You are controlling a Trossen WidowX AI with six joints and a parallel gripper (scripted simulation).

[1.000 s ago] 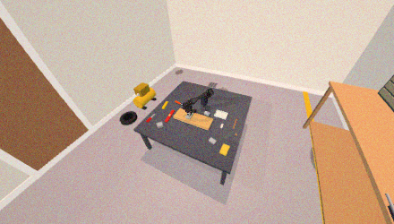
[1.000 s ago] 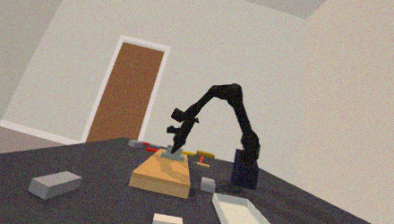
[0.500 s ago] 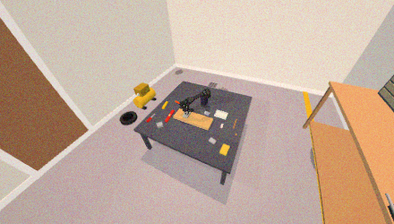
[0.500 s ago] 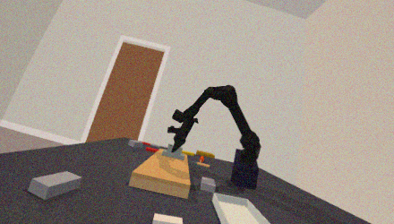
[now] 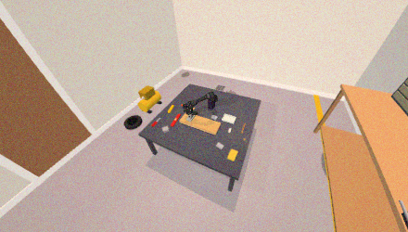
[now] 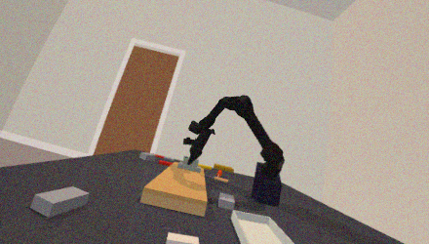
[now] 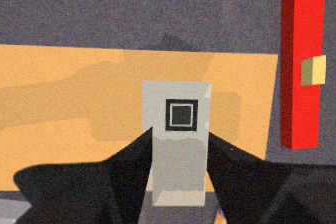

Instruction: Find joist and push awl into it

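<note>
My gripper tip is now 28 cm past the white tray, 43 cm to the right of it and 5 cm above it. Round my gripper tip: grey stud finder: 2 cm above; square light: 2 cm ahead, 3 cm above; awl: 16 cm behind, 11 cm to the right, 6 cm below.
</note>
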